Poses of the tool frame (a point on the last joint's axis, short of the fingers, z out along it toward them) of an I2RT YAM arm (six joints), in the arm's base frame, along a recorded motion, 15 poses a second.
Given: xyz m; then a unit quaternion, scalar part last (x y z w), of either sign.
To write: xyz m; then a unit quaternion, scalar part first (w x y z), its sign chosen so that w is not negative. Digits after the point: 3 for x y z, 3 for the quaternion.
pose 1, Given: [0.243, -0.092, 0.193, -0.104, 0.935, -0.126, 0.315]
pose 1, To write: [0.243, -0.092, 0.193, 0.315, -0.104, 0.935, -0.126]
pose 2, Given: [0.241, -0.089, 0.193, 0.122, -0.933, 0.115, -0.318]
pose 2, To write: [0.241, -0.089, 0.193, 0.318, -0.122, 0.933, -0.115]
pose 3, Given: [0.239, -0.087, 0.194, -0.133, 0.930, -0.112, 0.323]
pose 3, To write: [0.239, -0.087, 0.194, 0.323, -0.133, 0.930, -0.112]
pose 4, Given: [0.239, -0.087, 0.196, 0.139, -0.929, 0.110, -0.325]
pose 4, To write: [0.239, -0.087, 0.196, 0.325, -0.139, 0.929, -0.110]
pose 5, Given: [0.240, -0.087, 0.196, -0.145, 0.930, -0.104, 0.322]
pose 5, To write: [0.240, -0.087, 0.196, 0.322, -0.145, 0.930, -0.104]
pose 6, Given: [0.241, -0.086, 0.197, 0.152, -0.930, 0.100, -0.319]
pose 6, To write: [0.241, -0.086, 0.197, 0.319, -0.152, 0.930, -0.100]
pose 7, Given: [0.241, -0.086, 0.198, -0.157, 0.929, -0.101, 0.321]
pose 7, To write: [0.241, -0.086, 0.198, 0.321, -0.157, 0.929, -0.101]
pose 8, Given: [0.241, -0.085, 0.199, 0.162, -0.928, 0.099, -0.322]
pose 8, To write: [0.241, -0.085, 0.199, 0.322, -0.162, 0.928, -0.099]
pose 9, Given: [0.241, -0.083, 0.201, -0.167, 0.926, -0.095, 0.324]
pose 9, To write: [0.241, -0.083, 0.201, 0.324, -0.167, 0.926, -0.095]
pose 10, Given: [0.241, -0.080, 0.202, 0.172, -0.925, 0.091, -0.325]
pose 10, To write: [0.241, -0.080, 0.202, 0.325, -0.172, 0.925, -0.091]
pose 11, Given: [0.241, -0.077, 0.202, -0.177, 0.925, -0.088, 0.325]
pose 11, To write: [0.241, -0.077, 0.202, 0.325, -0.177, 0.925, -0.088]
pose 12, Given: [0.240, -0.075, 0.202, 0.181, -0.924, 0.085, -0.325]
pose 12, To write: [0.240, -0.075, 0.202, 0.325, -0.181, 0.924, -0.085]
